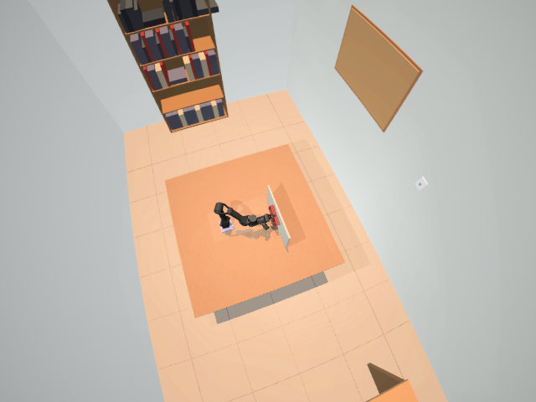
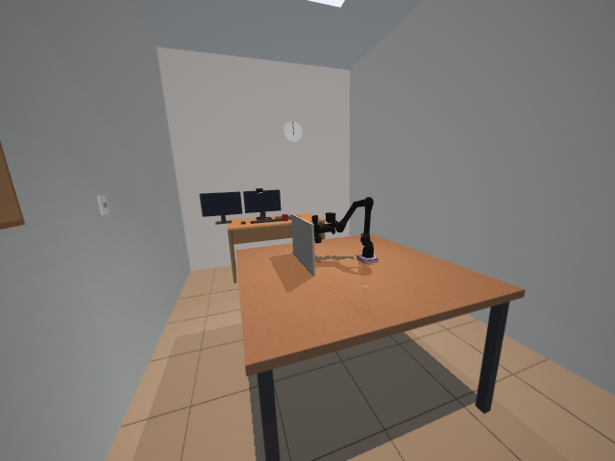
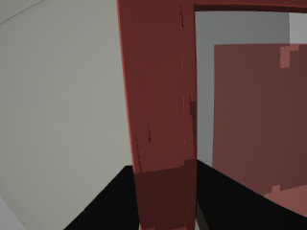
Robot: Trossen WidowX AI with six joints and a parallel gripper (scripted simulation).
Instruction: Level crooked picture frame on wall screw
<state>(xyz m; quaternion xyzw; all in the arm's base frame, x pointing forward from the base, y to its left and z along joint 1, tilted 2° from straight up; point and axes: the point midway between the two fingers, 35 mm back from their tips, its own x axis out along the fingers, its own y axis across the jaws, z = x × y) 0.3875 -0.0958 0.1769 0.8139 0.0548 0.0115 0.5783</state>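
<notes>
The red picture frame lies 50 mm below my gripper tip and 20 mm to the left of it. Also, from my gripper tip: grey wall panel 70 mm below, 20 mm ahead.
</notes>
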